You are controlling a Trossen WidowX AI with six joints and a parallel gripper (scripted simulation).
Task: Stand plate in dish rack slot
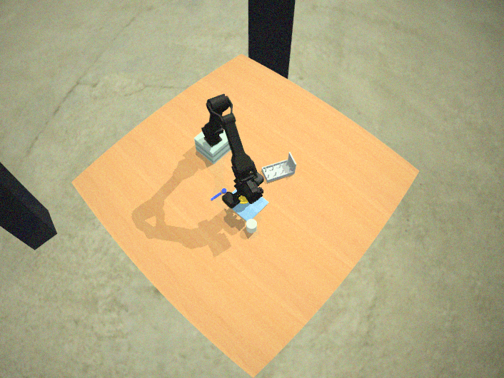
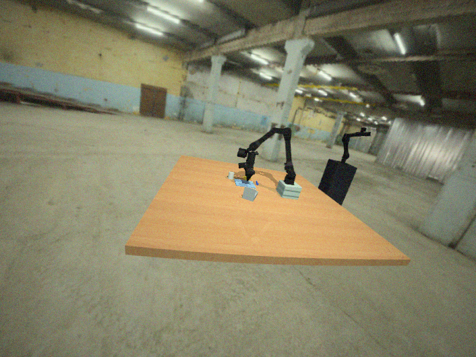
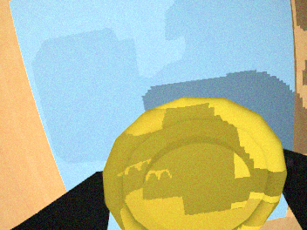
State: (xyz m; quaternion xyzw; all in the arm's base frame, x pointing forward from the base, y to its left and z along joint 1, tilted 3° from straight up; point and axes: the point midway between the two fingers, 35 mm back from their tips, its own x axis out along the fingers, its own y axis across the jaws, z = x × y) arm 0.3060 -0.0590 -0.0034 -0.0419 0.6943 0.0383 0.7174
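The grey dish rack lies 22 cm to the left of my gripper tip, 3 cm behind it and 1 cm below it. Also, from my gripper tip: blue spoon 9 cm behind, 6 cm to the right, 3 cm below; yellow plate 1 cm above; white cup 12 cm ahead, 5 cm to the right, 1 cm below.
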